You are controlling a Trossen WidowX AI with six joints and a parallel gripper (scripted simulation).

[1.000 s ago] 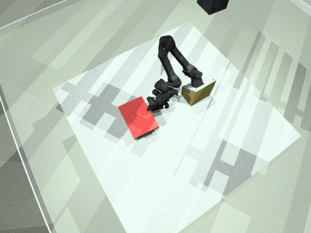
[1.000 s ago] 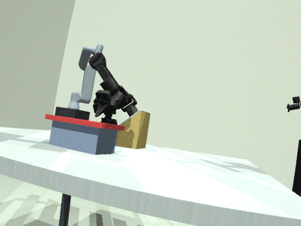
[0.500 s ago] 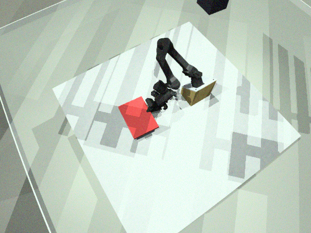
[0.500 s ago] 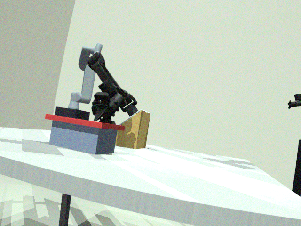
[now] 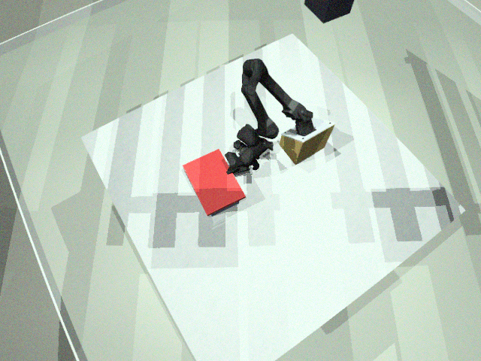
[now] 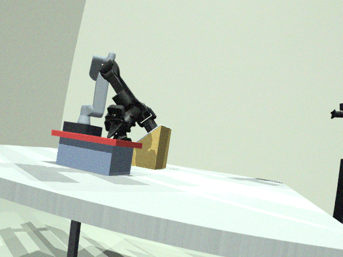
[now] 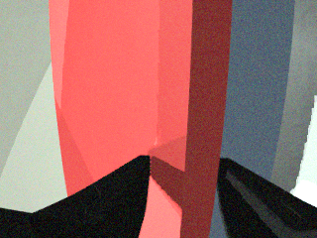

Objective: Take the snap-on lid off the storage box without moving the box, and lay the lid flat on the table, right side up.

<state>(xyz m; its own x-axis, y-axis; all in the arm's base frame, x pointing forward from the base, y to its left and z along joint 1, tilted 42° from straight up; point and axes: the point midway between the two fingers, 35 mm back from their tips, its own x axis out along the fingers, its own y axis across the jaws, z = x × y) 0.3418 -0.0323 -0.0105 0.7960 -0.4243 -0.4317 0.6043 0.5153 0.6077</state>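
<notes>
The red lid lies 7 cm ahead of my gripper tip. The rest, counted from my gripper tip: blue-grey storage box (7 cm ahead, 5 cm below).
</notes>
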